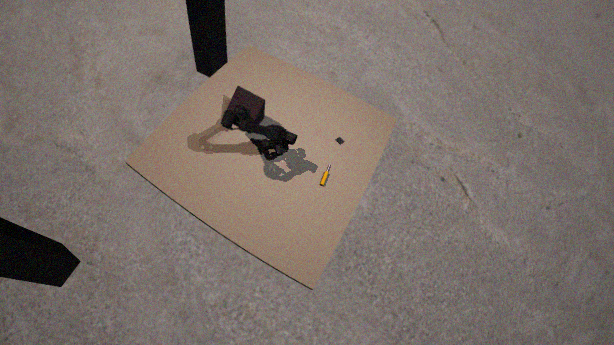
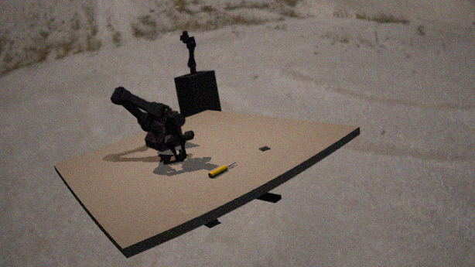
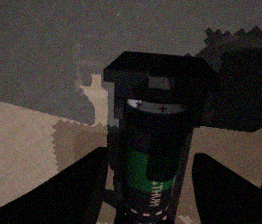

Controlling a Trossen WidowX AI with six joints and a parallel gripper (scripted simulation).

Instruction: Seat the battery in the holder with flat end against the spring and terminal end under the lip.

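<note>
Now: the battery right at my gripper tip. From my gripper tip the other things lie so: screwdriver: 32 cm ahead, 1 cm to the left, 1 cm below.
</note>
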